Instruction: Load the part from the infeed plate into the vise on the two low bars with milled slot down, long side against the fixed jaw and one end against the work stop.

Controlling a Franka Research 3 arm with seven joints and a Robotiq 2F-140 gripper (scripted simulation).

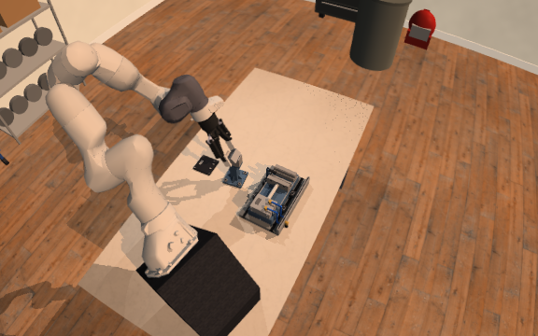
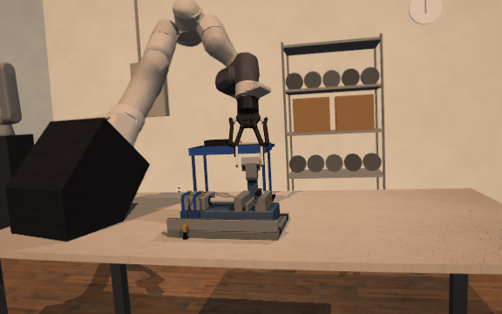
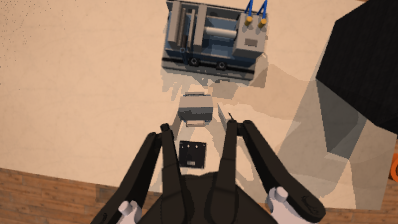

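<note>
My hand is 10 mm short of the part, 20 mm to the left of it and 20 mm above it. Round my hand: vise 20 mm behind, 220 mm to the right, 130 mm below; dark infeed plate 20 mm ahead, 150 mm to the left, 170 mm below.
</note>
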